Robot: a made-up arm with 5 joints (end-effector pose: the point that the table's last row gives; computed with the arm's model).
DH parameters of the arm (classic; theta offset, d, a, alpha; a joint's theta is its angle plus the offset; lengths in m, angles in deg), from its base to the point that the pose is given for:
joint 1: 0 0.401 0 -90
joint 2: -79.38 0 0.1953 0
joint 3: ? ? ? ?
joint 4: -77.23 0 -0.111 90
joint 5: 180 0.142 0 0
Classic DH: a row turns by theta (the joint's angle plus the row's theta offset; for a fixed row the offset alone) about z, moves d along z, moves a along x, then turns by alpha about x.
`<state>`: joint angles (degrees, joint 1 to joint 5).
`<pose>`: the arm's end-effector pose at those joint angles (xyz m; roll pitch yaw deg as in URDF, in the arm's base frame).
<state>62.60 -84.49 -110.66 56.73 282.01</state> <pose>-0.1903 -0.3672 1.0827 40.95 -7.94 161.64</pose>
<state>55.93 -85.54 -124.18 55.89 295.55</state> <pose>-0.3180 -0.4702 1.0017 23.91 -10.97 169.15</pose>
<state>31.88 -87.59 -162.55 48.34 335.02</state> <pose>-0.7207 -0.4482 0.5982 -9.59 19.67 -174.77</pose>
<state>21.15 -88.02 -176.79 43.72 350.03</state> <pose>-0.8111 -0.3138 0.4109 -8.59 40.34 -171.98</pose>
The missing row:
joint 3: -23.39 0 -0.5065 0
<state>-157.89 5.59 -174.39 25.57 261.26</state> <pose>-0.0340 -0.0138 1.2750 36.45 5.22 -74.91</pose>
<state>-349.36 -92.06 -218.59 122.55 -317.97</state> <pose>-0.6141 -0.1154 0.1483 5.44 6.01 -127.04</pose>
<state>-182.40 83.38 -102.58 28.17 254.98</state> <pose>-0.5500 0.0231 -0.1999 -171.33 -2.32 -77.56</pose>
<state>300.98 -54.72 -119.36 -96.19 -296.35</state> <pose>-0.1739 0.2896 0.9325 90.30 26.35 -148.89</pose>
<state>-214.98 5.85 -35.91 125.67 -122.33</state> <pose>-0.2028 0.1419 0.1202 -83.37 -32.16 -128.52</pose>
